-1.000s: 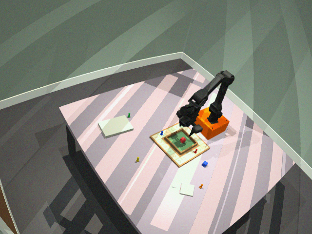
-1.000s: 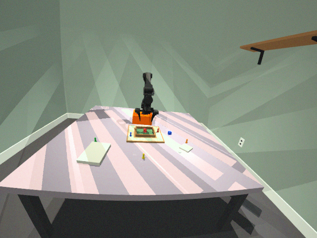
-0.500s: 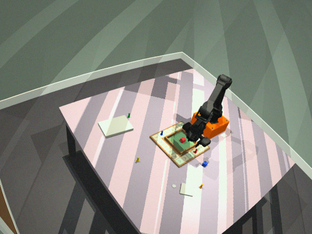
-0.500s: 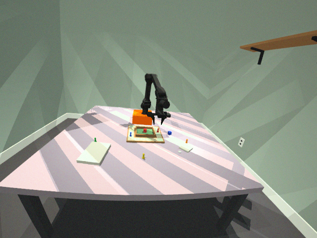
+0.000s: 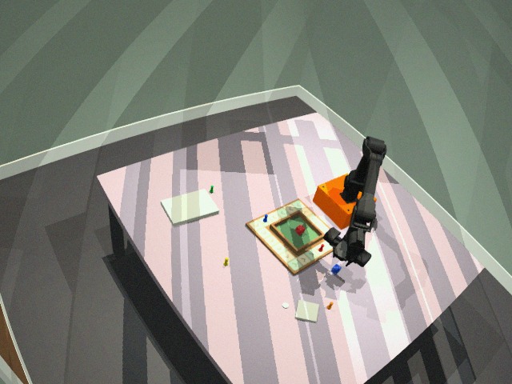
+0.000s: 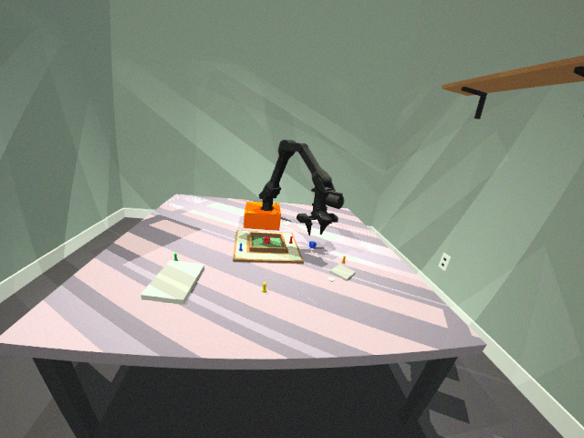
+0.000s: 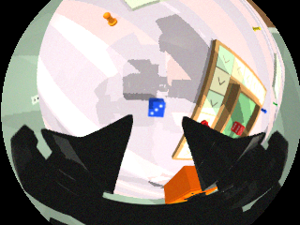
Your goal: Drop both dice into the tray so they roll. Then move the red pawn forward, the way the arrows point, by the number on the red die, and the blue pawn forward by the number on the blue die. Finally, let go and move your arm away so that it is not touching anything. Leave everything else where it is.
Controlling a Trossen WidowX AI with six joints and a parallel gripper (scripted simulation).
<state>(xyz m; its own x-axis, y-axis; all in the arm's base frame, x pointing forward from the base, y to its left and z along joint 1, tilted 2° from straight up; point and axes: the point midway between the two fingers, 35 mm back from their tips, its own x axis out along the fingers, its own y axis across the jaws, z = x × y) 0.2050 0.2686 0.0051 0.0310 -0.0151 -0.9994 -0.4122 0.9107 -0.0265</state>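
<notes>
My gripper tip is now 10 mm short of the red pawn, 110 mm to the left of it and 40 mm above it. From my gripper tip the other things lie so: orange pawn: 100 mm ahead, 140 mm to the left, 50 mm below; blue pawn: 150 mm ahead, 310 mm to the right, 40 mm below; yellow pawn: 380 mm ahead, 160 mm to the right, 50 mm below.
</notes>
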